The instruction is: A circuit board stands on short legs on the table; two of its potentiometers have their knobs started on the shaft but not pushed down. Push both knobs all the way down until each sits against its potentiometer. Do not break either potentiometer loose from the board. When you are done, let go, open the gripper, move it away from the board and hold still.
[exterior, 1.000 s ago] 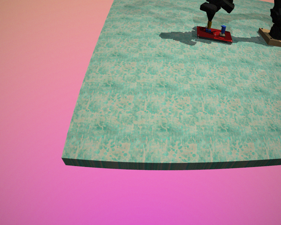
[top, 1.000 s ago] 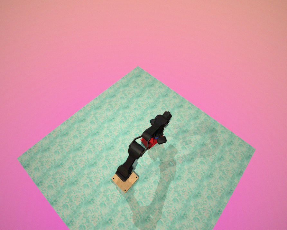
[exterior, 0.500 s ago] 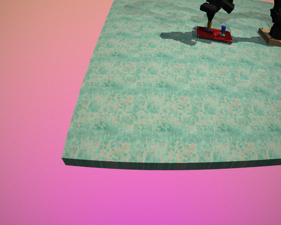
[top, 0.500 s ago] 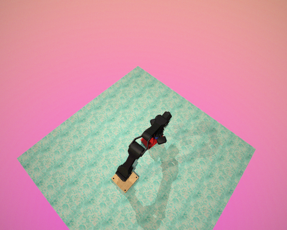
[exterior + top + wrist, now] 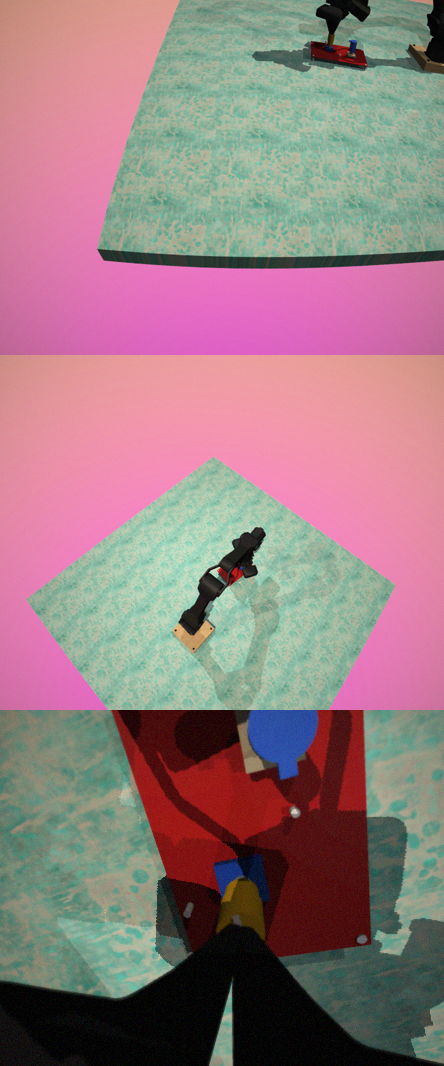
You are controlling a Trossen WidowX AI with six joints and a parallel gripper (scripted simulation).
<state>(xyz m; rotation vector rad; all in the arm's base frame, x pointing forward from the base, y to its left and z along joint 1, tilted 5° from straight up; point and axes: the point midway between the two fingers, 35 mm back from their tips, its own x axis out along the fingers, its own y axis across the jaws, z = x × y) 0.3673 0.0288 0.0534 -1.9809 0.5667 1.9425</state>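
Now: the blue potentiometer 30 mm below my gripper tip. Also, from my gripper tip: tan potentiometer 60 mm behind, 30 mm to the left, 20 mm below.
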